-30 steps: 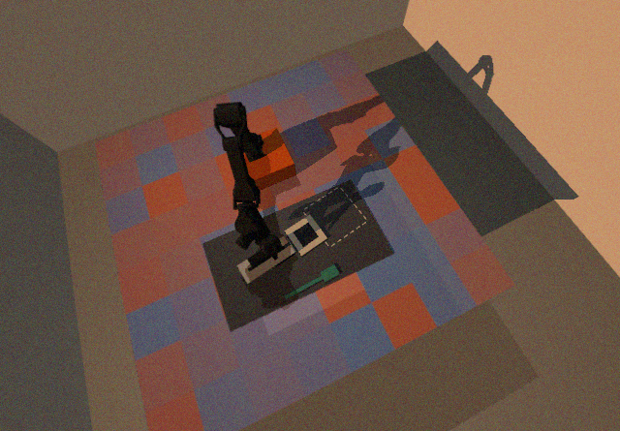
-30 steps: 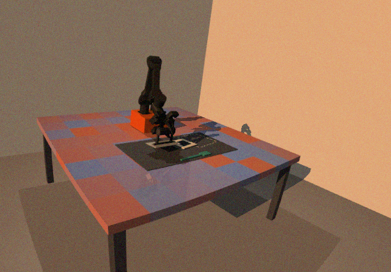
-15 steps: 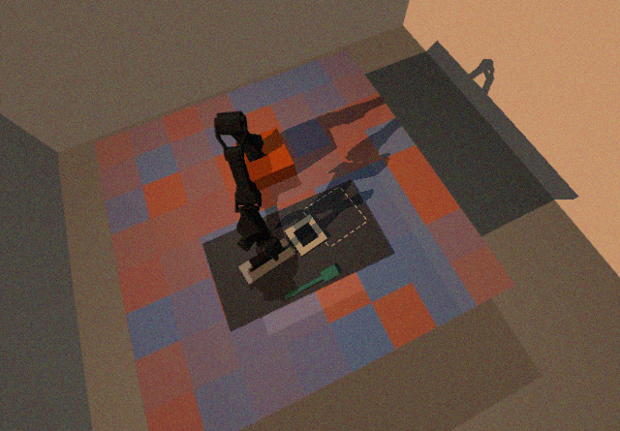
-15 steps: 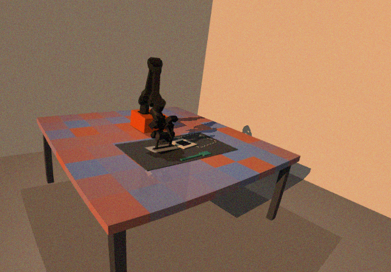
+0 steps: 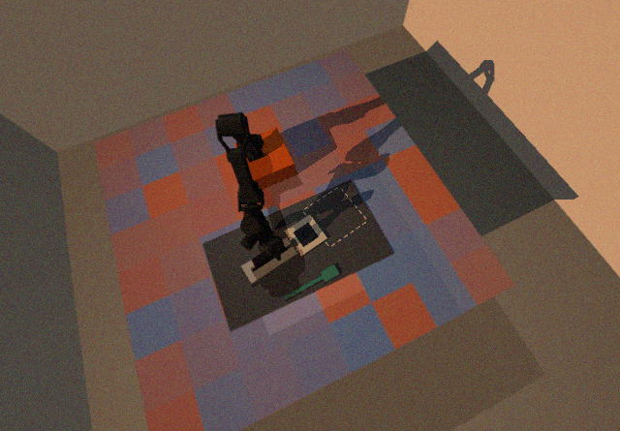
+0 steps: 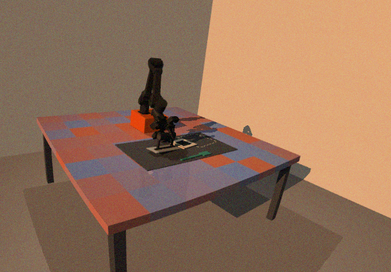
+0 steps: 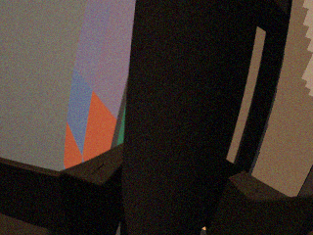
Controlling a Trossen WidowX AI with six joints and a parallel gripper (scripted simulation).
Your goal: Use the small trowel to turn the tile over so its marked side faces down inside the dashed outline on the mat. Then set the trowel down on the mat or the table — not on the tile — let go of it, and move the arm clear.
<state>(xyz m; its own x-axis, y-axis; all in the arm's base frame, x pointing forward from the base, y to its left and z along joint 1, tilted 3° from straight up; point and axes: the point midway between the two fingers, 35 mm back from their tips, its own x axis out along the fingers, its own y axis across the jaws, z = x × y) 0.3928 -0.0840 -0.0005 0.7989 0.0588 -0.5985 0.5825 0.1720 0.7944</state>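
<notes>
The dark mat lies 20 mm behind my gripper tip, 70 mm to the left of it and 80 mm below it. Also, from my gripper tip: tile: 50 mm behind, 130 mm to the left, 50 mm below; then trowel: 120 mm ahead, 90 mm to the left, 50 mm below.
</notes>
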